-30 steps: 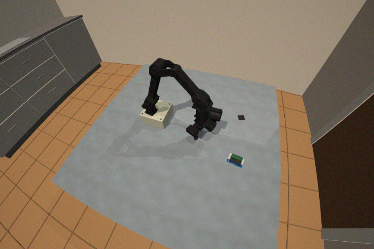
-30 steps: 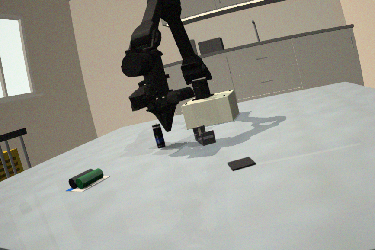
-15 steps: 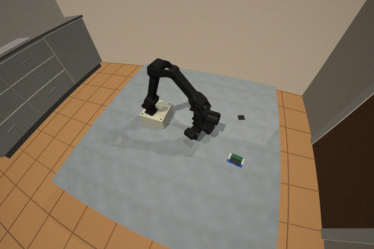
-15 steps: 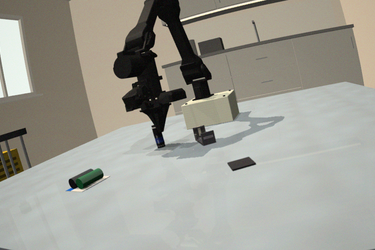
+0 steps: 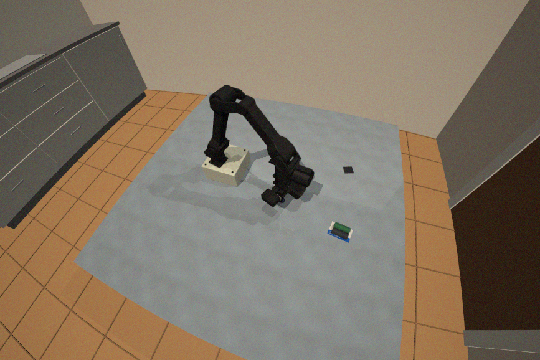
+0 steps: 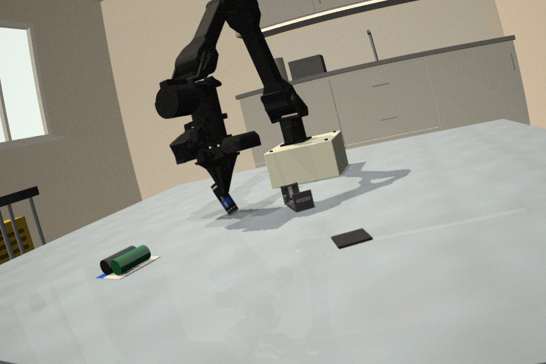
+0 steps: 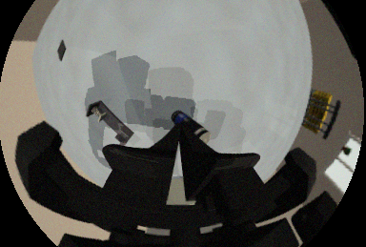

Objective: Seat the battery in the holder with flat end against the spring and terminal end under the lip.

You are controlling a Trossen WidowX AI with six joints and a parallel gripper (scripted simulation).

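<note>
Now: gripper tip 1 cm past the battery, 1 cm to the left of it and 1 cm above it. Round my gripper tip: blister card (26 cm ahead, 2 cm to the right, 3 cm below).
</note>
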